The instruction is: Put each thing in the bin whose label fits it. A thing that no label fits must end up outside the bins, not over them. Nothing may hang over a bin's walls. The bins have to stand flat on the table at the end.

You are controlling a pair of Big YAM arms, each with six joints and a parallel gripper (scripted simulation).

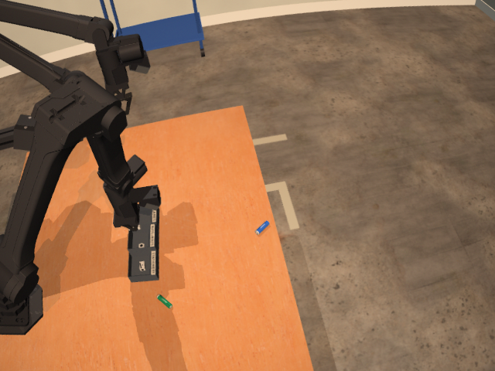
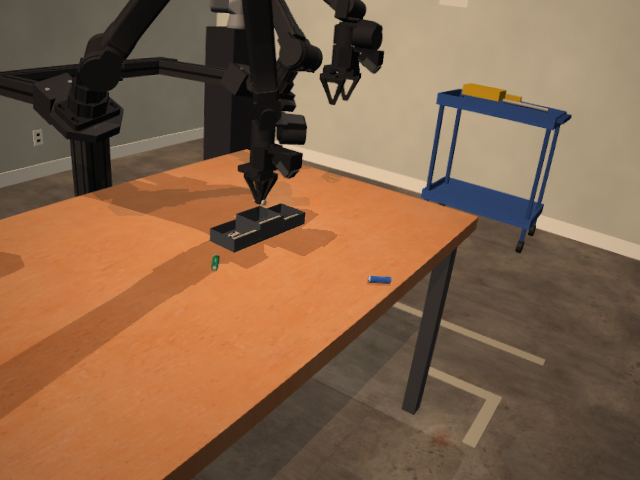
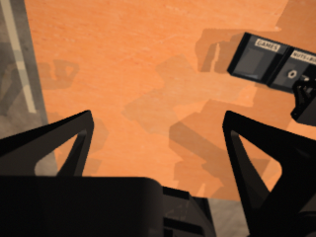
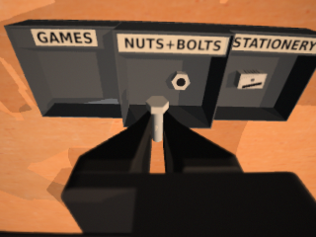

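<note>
Now: the nut 1 cm ahead of my right hand, 2 cm to the right of it and 7 cm below it. From my right hand the other things lie so: pencil sharpener: 1 cm ahead, 9 cm to the right, 6 cm below; then bolt: 1 cm ahead; then green battery: 8 cm ahead, 20 cm to the right, 7 cm below.
</note>
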